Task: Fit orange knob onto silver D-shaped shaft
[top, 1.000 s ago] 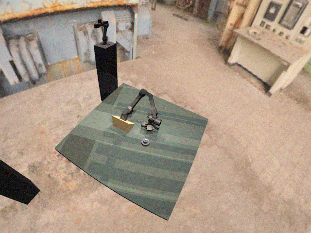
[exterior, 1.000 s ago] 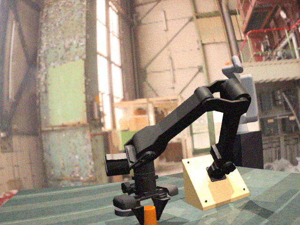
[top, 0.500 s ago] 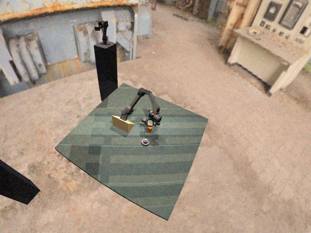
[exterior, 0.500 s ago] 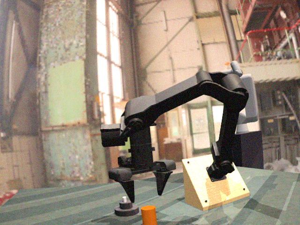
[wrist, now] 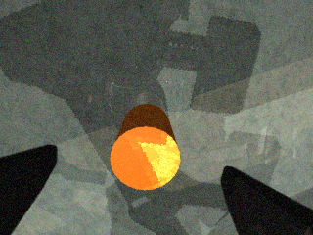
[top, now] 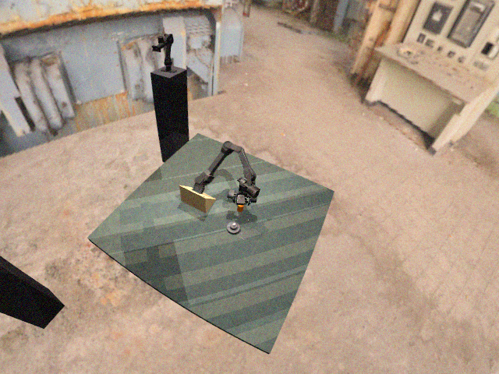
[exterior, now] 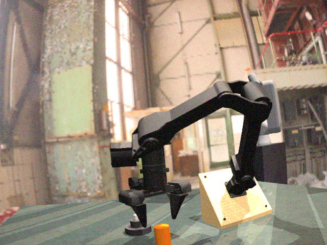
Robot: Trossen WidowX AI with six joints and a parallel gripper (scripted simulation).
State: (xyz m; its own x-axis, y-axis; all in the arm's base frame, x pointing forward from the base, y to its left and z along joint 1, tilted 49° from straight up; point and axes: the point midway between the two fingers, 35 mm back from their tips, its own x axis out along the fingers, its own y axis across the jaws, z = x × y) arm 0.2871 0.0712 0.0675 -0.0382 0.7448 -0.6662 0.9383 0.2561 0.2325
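The orange knob lies 3 cm below my gripper tip. From my gripper tip the other things lie so: dark round pedestal: 16 cm to the right, 4 cm below, 4 cm ahead.
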